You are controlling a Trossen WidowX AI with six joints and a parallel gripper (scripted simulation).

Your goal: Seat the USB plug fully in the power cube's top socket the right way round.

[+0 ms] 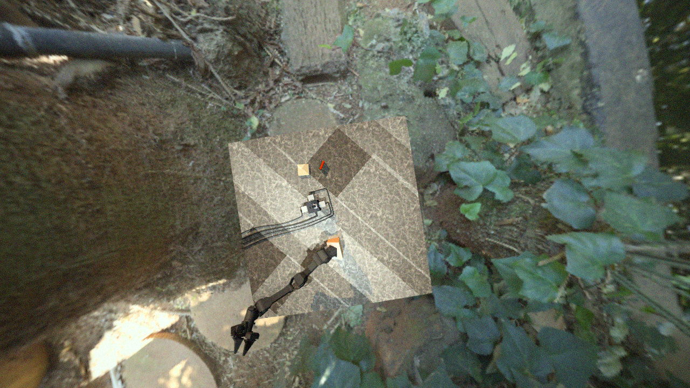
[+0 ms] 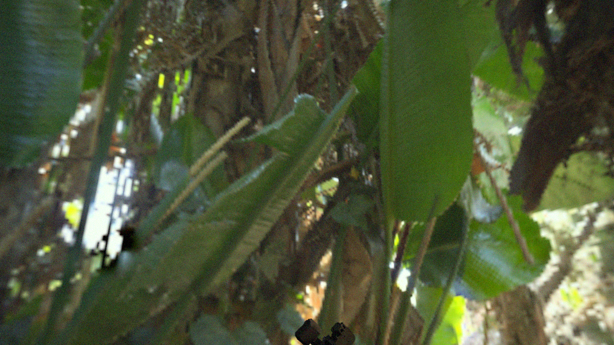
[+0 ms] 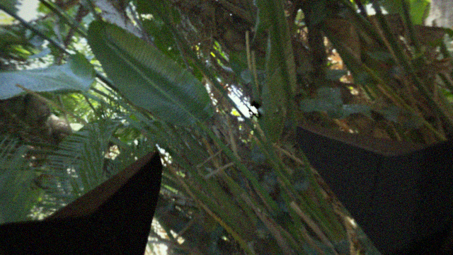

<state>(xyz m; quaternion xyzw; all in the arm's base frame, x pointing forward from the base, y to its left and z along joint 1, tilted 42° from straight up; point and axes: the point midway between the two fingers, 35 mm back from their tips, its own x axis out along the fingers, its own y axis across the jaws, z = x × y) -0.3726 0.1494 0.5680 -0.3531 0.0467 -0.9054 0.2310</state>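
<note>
Right now the socket is 750 mm ahead of my gripper tip, 370 mm to the right of it and 310 mm below it. From my gripper tip the other things lie so: tan box: 1010 mm ahead, 280 mm to the right, 370 mm below.
</note>
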